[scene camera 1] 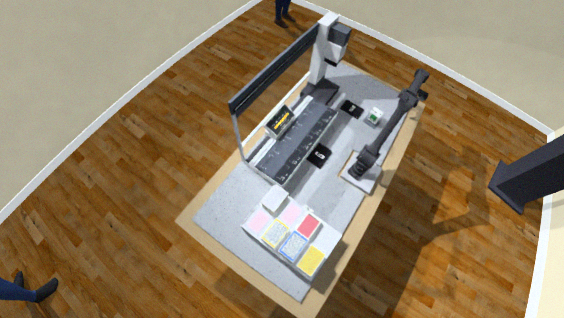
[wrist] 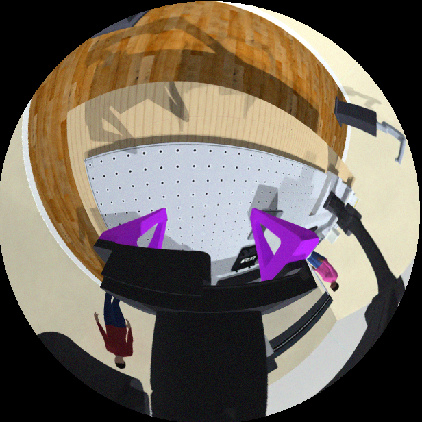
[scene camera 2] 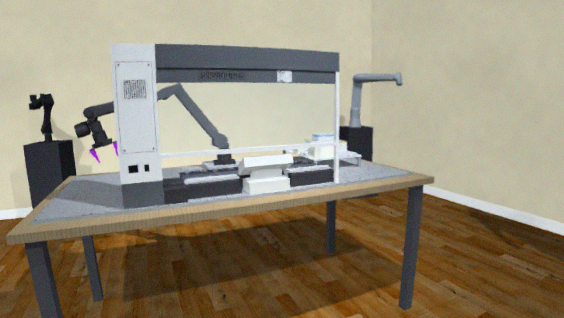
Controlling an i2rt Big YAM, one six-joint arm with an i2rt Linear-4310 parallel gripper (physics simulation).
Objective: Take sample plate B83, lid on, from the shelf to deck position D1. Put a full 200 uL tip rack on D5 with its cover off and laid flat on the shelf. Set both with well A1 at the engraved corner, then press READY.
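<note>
My gripper (scene camera 2: 107, 156) (wrist: 208, 212) is open and empty, its purple fingers wide apart above the pegboard tabletop (wrist: 190, 190), beyond the column end of the machine. In scene view 1, the low white shelf (scene camera 1: 331, 241) holds two pink-topped plates (scene camera 1: 258, 221) (scene camera 1: 291, 214), a red-topped one (scene camera 1: 308, 226), a yellow-rimmed rack (scene camera 1: 275, 233), a blue-rimmed rack (scene camera 1: 293, 245), a yellow-topped rack (scene camera 1: 311, 260) and a white box (scene camera 1: 275, 198). Plate labels and engraved corners are too small to read. The dark deck (scene camera 1: 299, 145) carries no plate or rack that I can make out. A small white box with a green top (scene camera 1: 374, 116) stands near the arm.
An overhead beam (scene camera 1: 275, 67) (scene camera 2: 245, 57) spans the deck from a white column (scene camera 1: 320, 57) (scene camera 2: 136, 110). A tilted screen (scene camera 1: 280, 121) stands at the deck's far side. Black labelled pads (scene camera 1: 351, 109) (scene camera 1: 319, 155) lie beside the deck. People and pedestals stand off the table.
</note>
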